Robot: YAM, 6 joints.
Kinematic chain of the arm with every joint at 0, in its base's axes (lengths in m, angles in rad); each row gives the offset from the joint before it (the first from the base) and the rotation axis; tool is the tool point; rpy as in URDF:
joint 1: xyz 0 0 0.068 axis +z
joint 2: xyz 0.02 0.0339 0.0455 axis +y
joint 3: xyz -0.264 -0.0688 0 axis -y
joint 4: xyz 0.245 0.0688 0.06 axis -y
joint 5: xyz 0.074 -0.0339 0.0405 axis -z
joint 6: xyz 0.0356 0 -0.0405 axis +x
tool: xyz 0 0 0 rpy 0 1.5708 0
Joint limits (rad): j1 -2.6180..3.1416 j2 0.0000..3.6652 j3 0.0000..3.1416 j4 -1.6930..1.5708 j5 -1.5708..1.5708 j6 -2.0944..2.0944
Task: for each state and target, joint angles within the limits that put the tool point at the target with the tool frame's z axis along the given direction. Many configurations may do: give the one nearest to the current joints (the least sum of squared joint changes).
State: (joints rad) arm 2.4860 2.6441 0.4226 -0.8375 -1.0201 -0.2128
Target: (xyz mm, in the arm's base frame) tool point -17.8 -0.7 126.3 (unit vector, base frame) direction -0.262 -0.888 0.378
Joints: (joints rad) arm 1.8383 2.2651 0.0886 -1.4128 -0.5091 -0.2128
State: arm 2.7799 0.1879 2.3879 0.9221 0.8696 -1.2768
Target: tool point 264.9 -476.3 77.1 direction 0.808 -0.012 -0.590
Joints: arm 2.0314 0.0034 2.7199 1.4359 0.8010 -1.2768
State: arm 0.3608 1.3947 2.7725 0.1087 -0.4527 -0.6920
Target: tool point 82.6 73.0 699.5 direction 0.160 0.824 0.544
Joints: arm 0.5165 1.5254 2.7448 -0.4359 -0.6911 -0.6920
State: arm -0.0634 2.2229 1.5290 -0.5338 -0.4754 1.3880
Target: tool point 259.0 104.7 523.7 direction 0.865 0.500 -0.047
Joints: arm 0.3638 1.3877 1.8133 -0.4733 -0.1601 1.3880
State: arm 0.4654 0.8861 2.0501 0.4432 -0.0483 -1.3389
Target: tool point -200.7 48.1 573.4 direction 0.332 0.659 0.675
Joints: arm -0.1154 0.4523 1.8724 -0.2091 -0.7654 -1.3389
